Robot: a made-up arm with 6 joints.
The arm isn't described. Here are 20 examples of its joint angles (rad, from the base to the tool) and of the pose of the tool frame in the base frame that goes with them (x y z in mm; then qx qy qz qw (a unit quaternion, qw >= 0)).
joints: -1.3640 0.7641 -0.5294 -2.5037 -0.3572 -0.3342
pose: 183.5 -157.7 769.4 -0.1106 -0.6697 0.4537 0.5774
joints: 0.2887 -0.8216 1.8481 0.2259 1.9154 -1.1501
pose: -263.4 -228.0 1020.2 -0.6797 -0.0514 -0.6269 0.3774
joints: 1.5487 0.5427 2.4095 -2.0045 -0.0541 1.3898
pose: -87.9 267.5 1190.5 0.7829 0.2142 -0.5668 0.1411
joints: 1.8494 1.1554 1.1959 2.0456 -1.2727 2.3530
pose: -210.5 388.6 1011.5 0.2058 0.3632 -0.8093 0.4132
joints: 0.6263 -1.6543 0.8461 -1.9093 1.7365 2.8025
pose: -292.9 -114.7 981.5 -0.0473 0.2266 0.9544 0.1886
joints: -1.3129 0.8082 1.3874 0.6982 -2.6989 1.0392
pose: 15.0 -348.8 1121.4 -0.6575 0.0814 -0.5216 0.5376
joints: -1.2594 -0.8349 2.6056 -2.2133 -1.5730 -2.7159
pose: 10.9 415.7 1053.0 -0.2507 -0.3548 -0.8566 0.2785
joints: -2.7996 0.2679 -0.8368 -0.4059 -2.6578 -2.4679
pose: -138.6 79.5 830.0 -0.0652 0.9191 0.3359 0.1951
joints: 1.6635 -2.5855 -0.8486 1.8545 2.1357 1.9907
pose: -25.8 -344.5 663.3 0.2346 -0.2567 0.0661 0.9353
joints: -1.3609 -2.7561 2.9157 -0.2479 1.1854 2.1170
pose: -120.7 -43.0 328.0 0.8026 0.5350 -0.2561 0.0628
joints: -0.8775 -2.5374 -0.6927 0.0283 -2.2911 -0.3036
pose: -208.2 68.2 690.4 0.4198 0.4134 0.8008 0.1073
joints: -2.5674 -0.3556 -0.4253 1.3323 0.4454 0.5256
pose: -83.7 -45.9 1151.7 -0.9180 -0.3657 0.0572 0.1424
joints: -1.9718 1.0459 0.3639 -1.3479 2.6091 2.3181
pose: -123.3 -287.6 636.1 0.7463 -0.5483 -0.3660 0.0920
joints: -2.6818 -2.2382 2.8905 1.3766 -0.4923 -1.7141
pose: 22.3 -16.6 486.7 0.6169 -0.4774 0.3896 0.4896
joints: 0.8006 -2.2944 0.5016 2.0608 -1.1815 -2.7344
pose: -364.3 -231.4 485.2 -0.5810 -0.6505 0.2986 0.3874
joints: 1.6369 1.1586 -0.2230 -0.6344 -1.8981 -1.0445
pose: 96.4 229.3 653.2 -0.8880 -0.3282 0.2124 0.2421
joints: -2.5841 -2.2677 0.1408 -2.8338 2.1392 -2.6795
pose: 377.0 -17.6 716.1 0.7837 0.1327 0.1058 0.5975
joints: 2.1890 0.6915 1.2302 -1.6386 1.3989 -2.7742
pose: -284.6 330.3 890.7 0.2875 -0.9538 -0.0473 0.0726
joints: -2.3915 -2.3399 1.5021 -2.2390 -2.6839 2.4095
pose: 412.4 191.3 560.7 -0.0358 0.2507 0.5995 0.7593
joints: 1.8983 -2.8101 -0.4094 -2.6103 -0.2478 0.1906
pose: -79.4 -201.3 643.2 0.5391 0.7070 0.2503 0.3832
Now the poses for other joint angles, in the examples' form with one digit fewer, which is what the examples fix.
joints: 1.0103 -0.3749 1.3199 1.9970 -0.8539 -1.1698
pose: -194 -145 1190 -0.215 0.332 0.820 0.413
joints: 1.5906 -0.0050 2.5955 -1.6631 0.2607 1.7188
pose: -46 -32 1275 -0.593 -0.279 0.714 0.247
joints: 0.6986 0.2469 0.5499 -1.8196 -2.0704 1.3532
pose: 212 227 925 0.756 -0.155 -0.012 0.636
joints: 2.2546 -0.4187 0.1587 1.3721 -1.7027 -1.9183
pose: 29 -18 1261 0.016 -0.333 -0.821 0.464
